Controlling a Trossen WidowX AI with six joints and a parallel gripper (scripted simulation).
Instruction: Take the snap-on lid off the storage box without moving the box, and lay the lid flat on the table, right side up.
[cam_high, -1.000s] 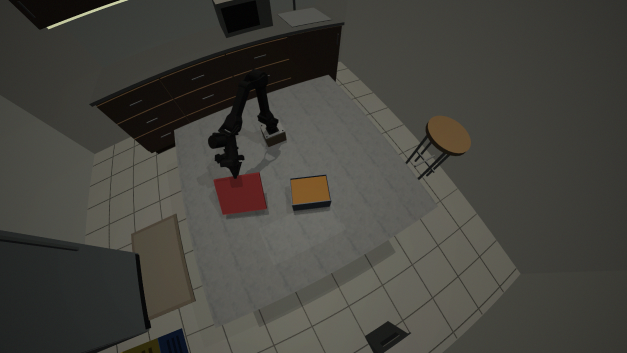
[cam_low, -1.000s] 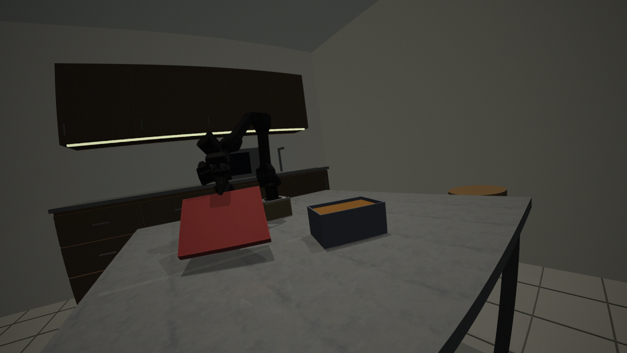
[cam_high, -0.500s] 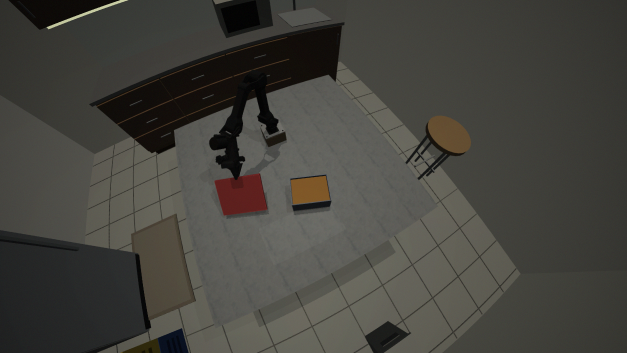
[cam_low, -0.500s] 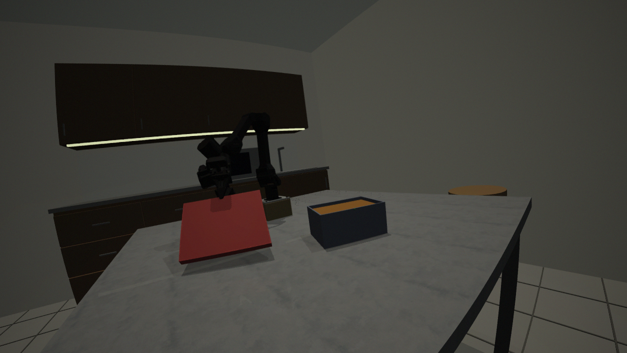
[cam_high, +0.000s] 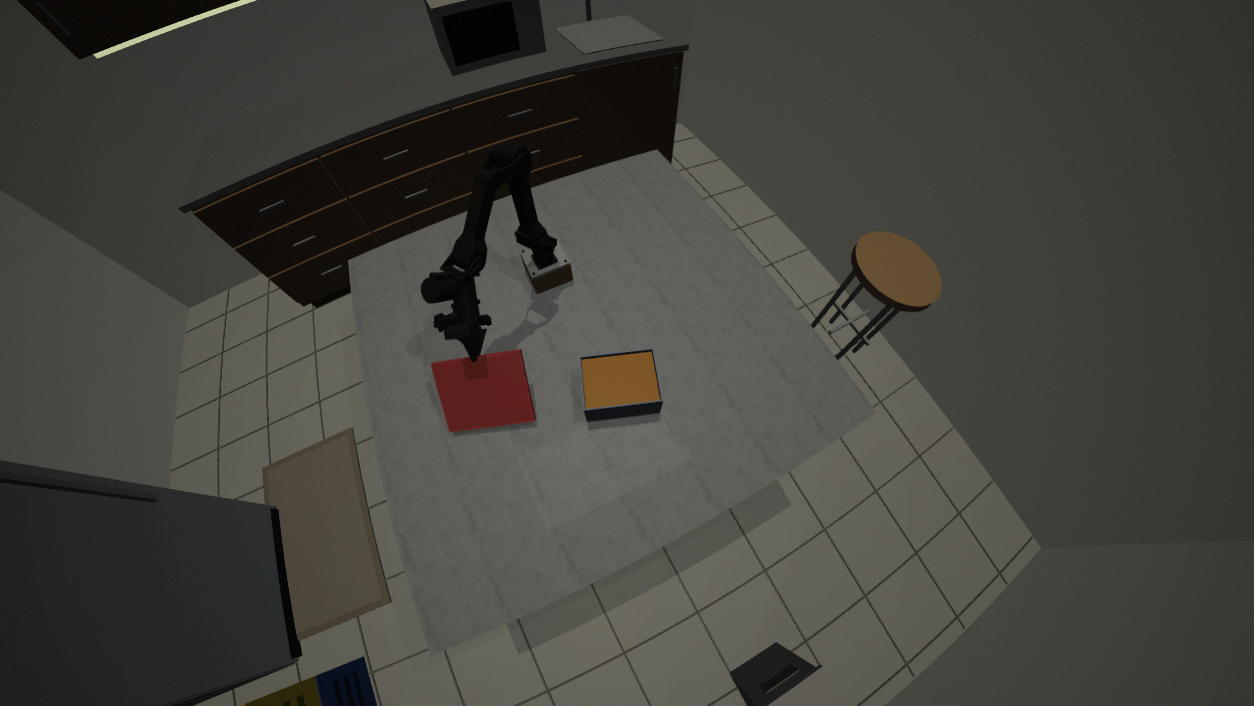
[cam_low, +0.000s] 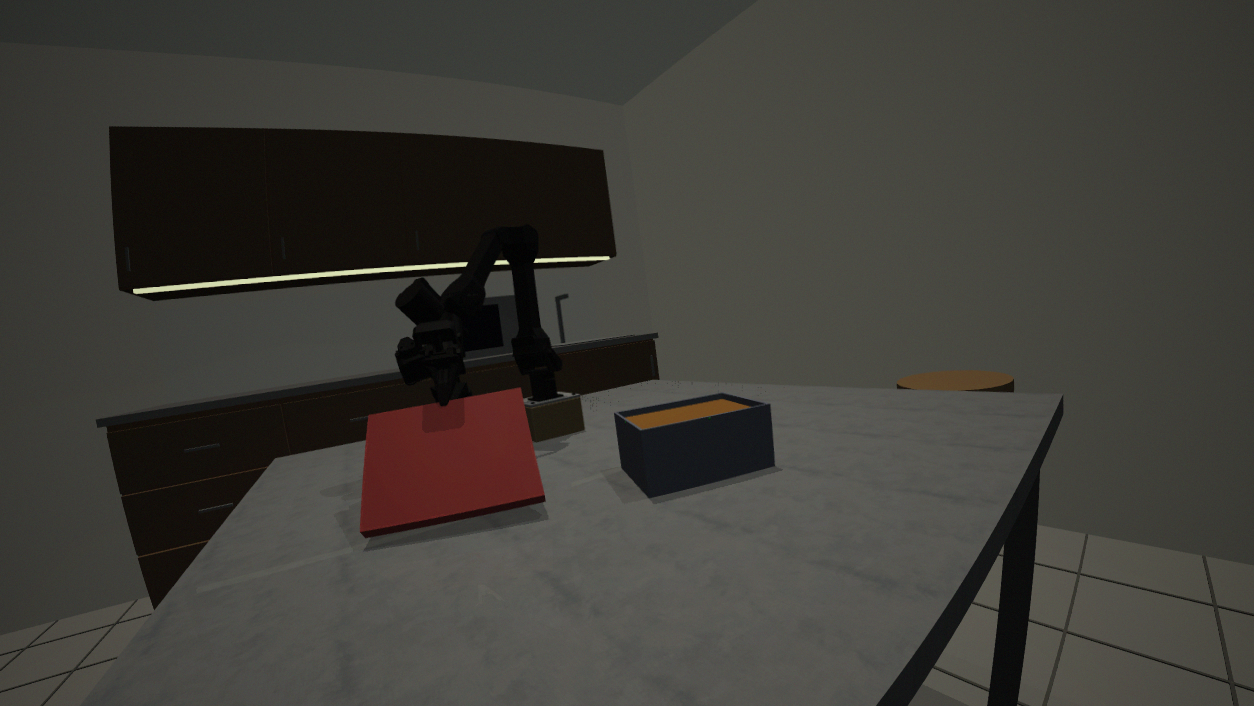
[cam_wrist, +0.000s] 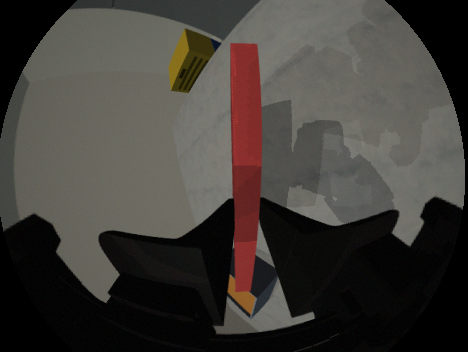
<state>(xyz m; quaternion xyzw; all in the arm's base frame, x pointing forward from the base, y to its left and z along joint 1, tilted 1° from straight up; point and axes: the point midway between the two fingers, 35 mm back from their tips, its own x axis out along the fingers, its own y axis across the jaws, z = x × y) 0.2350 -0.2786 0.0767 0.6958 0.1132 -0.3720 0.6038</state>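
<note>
The red lid lies 60 mm ahead of my gripper tip, 50 mm below it and 20 mm to the right of it. From my gripper tip the other things lie so: storage box 300 mm to the left, 200 mm ahead, 90 mm below.
</note>
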